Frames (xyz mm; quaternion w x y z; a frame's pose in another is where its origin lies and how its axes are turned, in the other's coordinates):
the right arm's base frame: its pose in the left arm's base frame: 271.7 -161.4 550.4 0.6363 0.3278 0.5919 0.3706
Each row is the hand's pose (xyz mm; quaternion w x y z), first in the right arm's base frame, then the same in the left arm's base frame.
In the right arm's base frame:
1: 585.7 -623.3 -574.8 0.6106 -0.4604 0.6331 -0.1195
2: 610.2 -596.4 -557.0 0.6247 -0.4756 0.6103 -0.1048
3: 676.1 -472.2 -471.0 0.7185 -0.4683 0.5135 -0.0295
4: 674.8 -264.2 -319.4 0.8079 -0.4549 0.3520 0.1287
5: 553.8 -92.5 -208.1 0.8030 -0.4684 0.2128 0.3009
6: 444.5 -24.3 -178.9 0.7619 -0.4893 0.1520 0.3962
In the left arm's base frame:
1: -234.4 11.6 -330.5 0.2090 -0.3982 0.6328 0.6303
2: -218.3 46.7 -318.4 0.2310 -0.3861 0.6162 0.6464
3: -141.4 168.6 -238.5 0.3177 -0.2702 0.5881 0.6930
4: -7.8 277.0 -47.0 0.4071 -0.0789 0.4914 0.7659
5: 85.8 263.0 171.1 0.4270 0.0644 0.3385 0.8360
6: 106.5 204.5 287.7 0.4084 0.1166 0.2365 0.8739

